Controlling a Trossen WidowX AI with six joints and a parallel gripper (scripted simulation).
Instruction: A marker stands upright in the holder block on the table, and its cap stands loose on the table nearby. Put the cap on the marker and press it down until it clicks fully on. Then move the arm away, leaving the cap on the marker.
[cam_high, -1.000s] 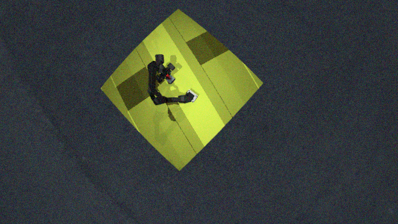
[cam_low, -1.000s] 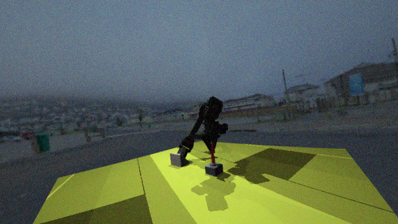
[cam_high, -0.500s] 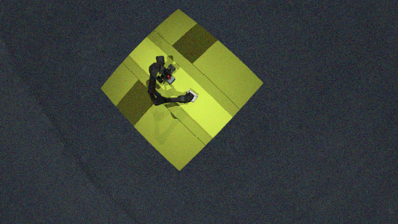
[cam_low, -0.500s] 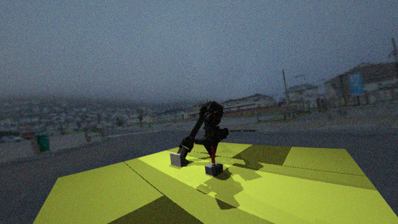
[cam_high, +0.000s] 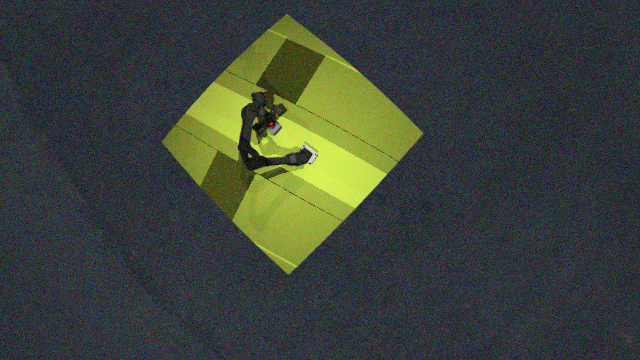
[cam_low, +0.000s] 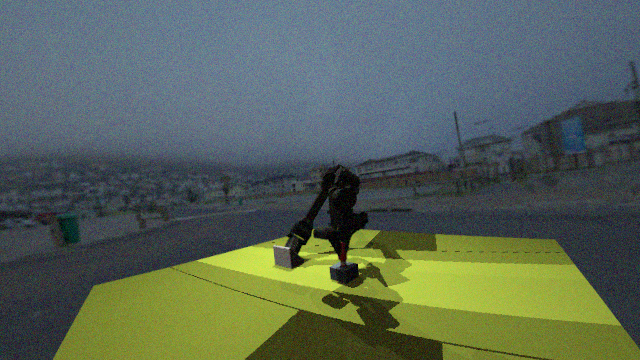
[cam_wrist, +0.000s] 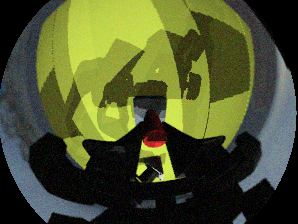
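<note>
Right now my gripper tip is 10 mm below the red cap. Also, from my gripper tip: dark grey holder block: 60 mm below.
</note>
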